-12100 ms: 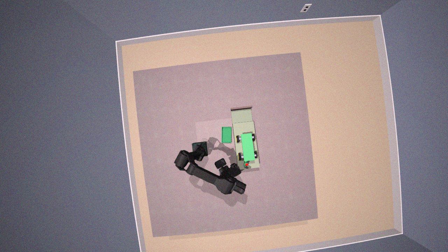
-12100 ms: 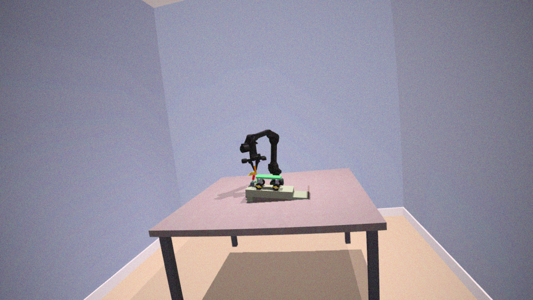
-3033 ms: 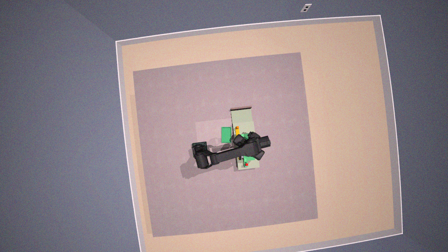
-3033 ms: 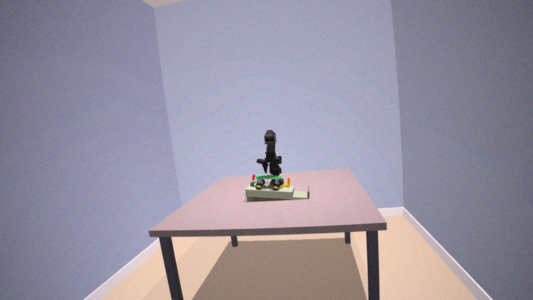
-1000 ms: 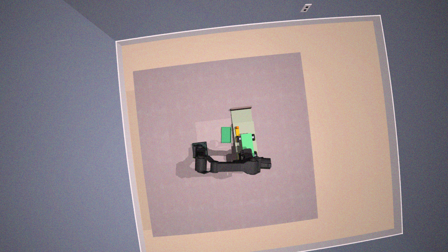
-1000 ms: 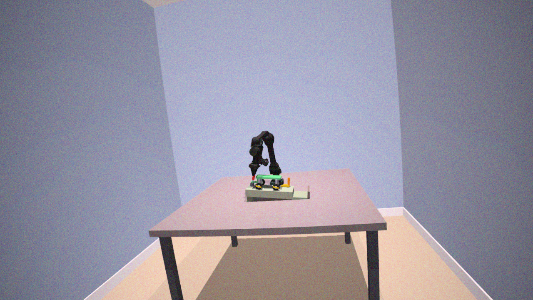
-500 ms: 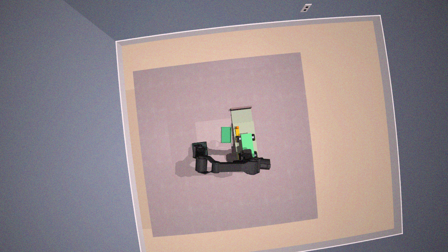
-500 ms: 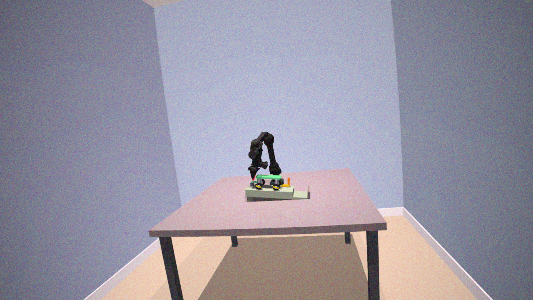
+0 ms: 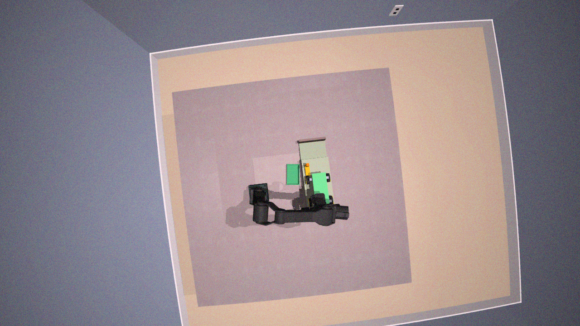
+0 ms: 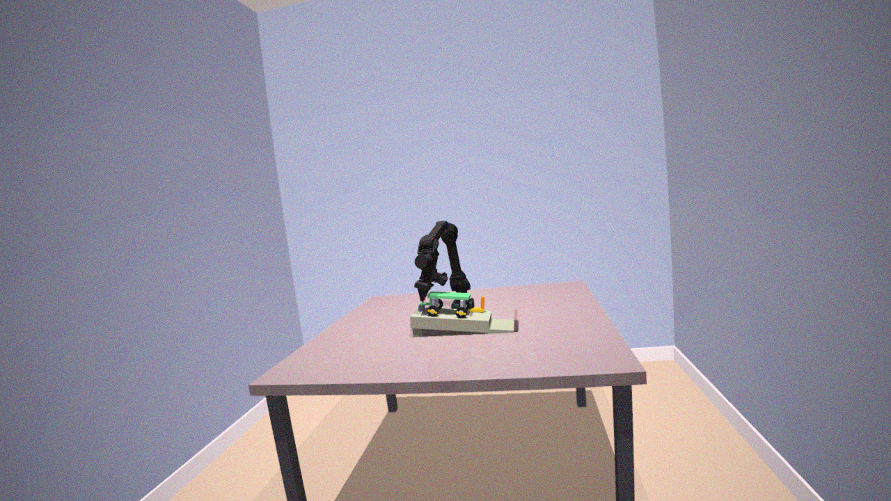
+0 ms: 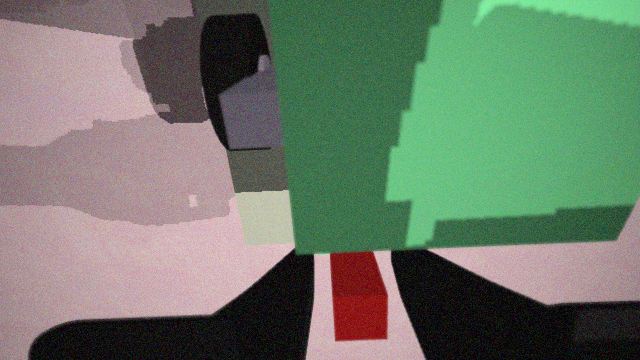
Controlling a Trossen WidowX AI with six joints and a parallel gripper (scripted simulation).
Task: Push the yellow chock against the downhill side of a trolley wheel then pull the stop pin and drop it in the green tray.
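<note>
My gripper tip is now 230 mm to the right of the yellow chock, 50 mm above it and 20 mm short of it. The rest, counted from my gripper tip: ramp (110 mm to the left, 90 mm below, 40 mm ahead); red-headed stop pin (right at my gripper tip); trolley (110 mm to the left, 40 mm ahead, 20 mm below).
</note>
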